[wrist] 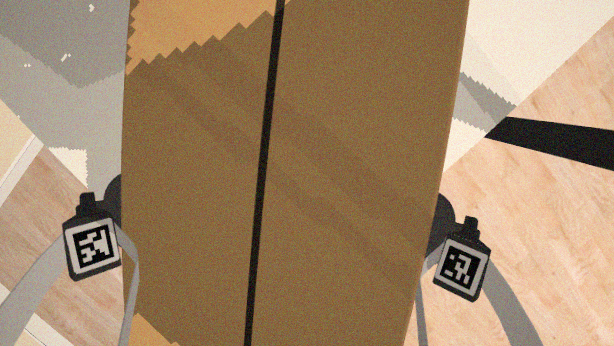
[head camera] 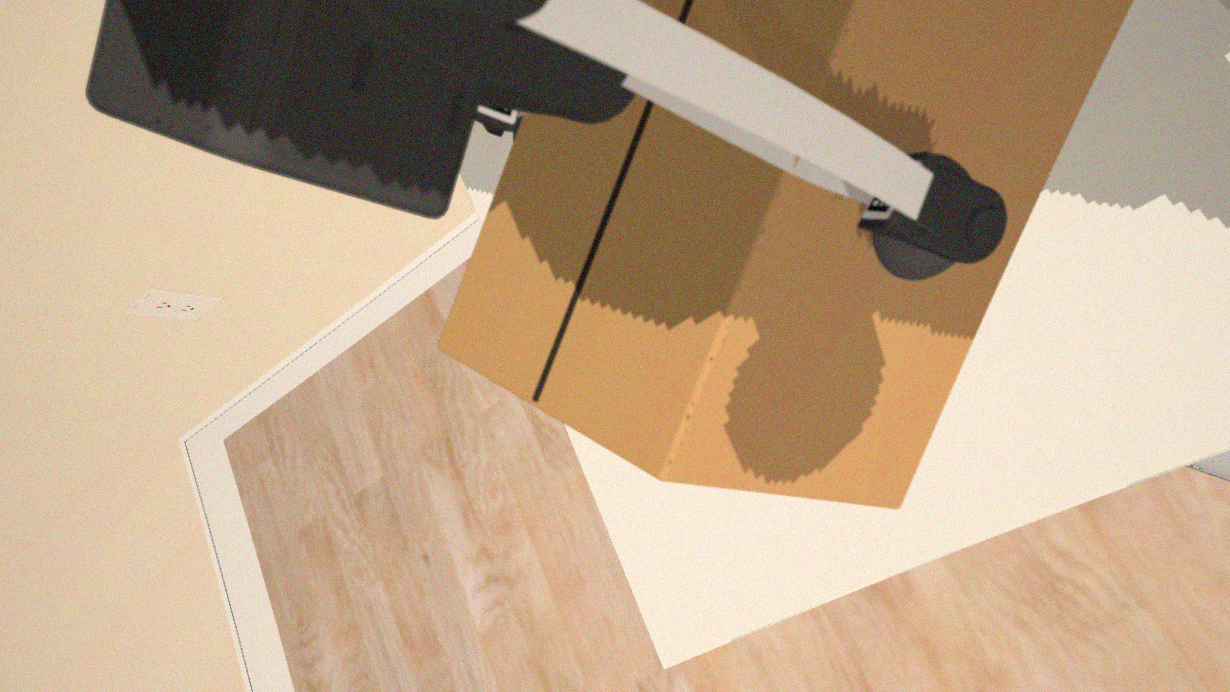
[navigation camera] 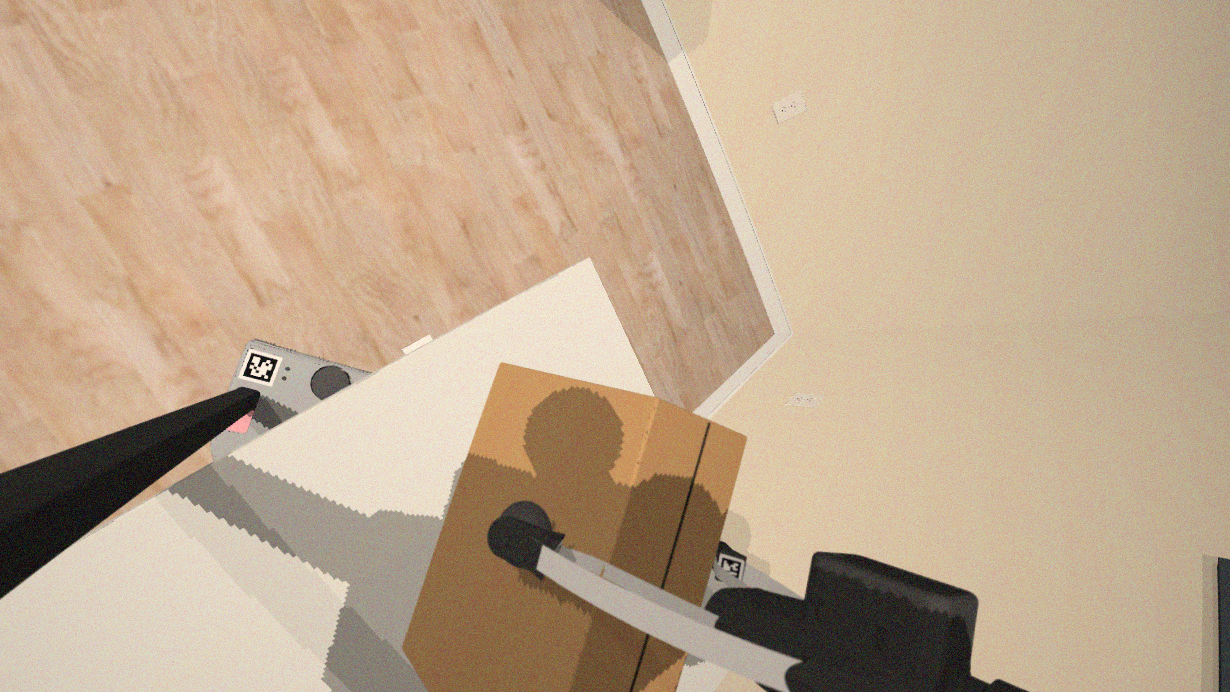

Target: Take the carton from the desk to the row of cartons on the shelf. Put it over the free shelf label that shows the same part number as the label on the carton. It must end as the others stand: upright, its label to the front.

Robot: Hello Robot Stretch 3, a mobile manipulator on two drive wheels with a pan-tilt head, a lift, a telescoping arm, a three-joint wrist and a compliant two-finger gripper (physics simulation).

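Seen in the pictures: robot's base, origin of the base link: (navigation camera: 329, 381).
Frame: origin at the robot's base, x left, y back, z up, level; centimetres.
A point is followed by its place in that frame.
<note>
The brown carton (head camera: 688, 258) {y -1.3, x -15.3, z 103.8 cm} (navigation camera: 567, 464) {y -2.5, x -12.2, z 98.8 cm} (wrist: 340, 150) sits between the fingertips of my gripper (head camera: 718, 167) {y 2.2, x -18.3, z 97.0 cm} (navigation camera: 627, 550) {y 2.2, x -18.3, z 97.0 cm} (wrist: 281, 210) {y 2.2, x -18.3, z 97.0 cm}, one pad against each side. The gripper is shut on it. A black tape line runs along the carton's top. The carton's label does not show. The white desk top (head camera: 1075, 344) {y 1.2, x -7.0, z 72.0 cm} (navigation camera: 533, 335) {y -14.8, x -18.3, z 72.0 cm} (wrist: 525, 35) lies under and beside the carton; whether the carton touches it or hangs above it I cannot tell. The shelf, its labels and the row of cartons do not show in these views.
My base (navigation camera: 296, 374) {y -0.4, x 6.6, z 16.0 cm} shows partly beside the desk's edge. A black bar (navigation camera: 111, 481) (wrist: 560, 140) reaches over that edge. A beige wall (head camera: 86, 344) {y -42.5, x -139.5, z 45.5 cm} (navigation camera: 946, 258) {y -84.9, x -143.9, z 74.5 cm} with outlets and a white baseboard (head camera: 215, 516) {y -79.8, x -147.8, z 6.7 cm} (navigation camera: 731, 189) {y -113.4, x -109.4, z 5.8 cm} stands beyond a strip of wood floor.
</note>
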